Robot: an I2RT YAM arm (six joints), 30 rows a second.
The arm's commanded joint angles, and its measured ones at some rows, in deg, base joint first. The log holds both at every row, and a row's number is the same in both.
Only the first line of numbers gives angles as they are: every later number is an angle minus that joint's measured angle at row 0.
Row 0, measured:
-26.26, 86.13, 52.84, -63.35, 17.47, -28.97
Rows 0 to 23, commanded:
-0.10, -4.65, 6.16, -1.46, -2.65, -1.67
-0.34, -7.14, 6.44, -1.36, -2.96, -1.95
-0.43, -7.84, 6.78, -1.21, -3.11, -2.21
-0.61, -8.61, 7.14, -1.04, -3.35, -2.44
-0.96, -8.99, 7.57, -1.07, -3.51, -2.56
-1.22, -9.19, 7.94, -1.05, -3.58, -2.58
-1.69, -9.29, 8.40, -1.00, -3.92, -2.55
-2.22, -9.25, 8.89, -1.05, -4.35, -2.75
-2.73, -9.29, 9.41, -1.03, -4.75, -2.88
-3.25, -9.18, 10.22, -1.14, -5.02, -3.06
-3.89, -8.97, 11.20, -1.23, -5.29, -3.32
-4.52, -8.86, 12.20, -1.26, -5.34, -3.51
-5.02, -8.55, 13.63, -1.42, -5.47, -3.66
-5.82, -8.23, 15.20, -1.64, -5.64, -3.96
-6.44, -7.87, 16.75, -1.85, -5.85, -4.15
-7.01, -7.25, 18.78, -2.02, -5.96, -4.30
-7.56, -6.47, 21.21, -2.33, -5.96, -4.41
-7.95, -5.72, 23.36, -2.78, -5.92, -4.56
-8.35, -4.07, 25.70, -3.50, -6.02, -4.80
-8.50, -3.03, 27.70, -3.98, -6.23, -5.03
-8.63, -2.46, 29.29, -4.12, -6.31, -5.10
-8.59, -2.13, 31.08, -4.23, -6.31, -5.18
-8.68, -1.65, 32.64, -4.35, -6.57, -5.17
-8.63, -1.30, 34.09, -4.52, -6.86, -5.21
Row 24, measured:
-8.59, -1.47, 26.71, -3.46, -5.74, -4.24
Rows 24 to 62, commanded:
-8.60, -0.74, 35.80, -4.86, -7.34, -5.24
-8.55, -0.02, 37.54, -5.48, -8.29, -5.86
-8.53, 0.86, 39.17, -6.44, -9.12, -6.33
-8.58, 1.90, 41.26, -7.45, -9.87, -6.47
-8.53, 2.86, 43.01, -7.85, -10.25, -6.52
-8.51, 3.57, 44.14, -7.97, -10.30, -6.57
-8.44, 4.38, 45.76, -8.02, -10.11, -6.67
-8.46, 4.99, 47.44, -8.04, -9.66, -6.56
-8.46, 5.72, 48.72, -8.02, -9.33, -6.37
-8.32, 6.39, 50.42, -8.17, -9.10, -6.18
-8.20, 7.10, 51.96, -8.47, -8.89, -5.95
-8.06, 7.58, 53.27, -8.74, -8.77, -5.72
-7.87, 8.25, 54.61, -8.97, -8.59, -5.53
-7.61, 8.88, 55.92, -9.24, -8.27, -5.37
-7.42, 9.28, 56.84, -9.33, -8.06, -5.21
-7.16, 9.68, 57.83, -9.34, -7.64, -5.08
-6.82, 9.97, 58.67, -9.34, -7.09, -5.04
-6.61, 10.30, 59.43, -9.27, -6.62, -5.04
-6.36, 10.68, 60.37, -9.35, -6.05, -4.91
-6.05, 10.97, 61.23, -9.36, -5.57, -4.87
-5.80, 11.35, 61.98, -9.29, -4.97, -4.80
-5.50, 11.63, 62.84, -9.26, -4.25, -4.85
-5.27, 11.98, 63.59, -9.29, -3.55, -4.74
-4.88, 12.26, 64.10, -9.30, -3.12, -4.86
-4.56, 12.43, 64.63, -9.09, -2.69, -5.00
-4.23, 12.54, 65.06, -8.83, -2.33, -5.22
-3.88, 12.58, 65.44, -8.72, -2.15, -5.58
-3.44, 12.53, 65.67, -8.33, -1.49, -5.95
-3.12, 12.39, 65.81, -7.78, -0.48, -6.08
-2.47, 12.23, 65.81, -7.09, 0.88, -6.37
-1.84, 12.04, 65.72, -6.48, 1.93, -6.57
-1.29, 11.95, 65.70, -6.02, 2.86, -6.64
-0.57, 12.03, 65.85, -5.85, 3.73, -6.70
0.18, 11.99, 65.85, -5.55, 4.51, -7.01
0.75, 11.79, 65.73, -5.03, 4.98, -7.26
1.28, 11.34, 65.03, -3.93, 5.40, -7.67
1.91, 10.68, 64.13, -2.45, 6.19, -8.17
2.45, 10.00, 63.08, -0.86, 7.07, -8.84
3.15, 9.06, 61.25, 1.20, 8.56, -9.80
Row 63, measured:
1.70, 12.74, 60.17, -5.55, 3.85, -7.74
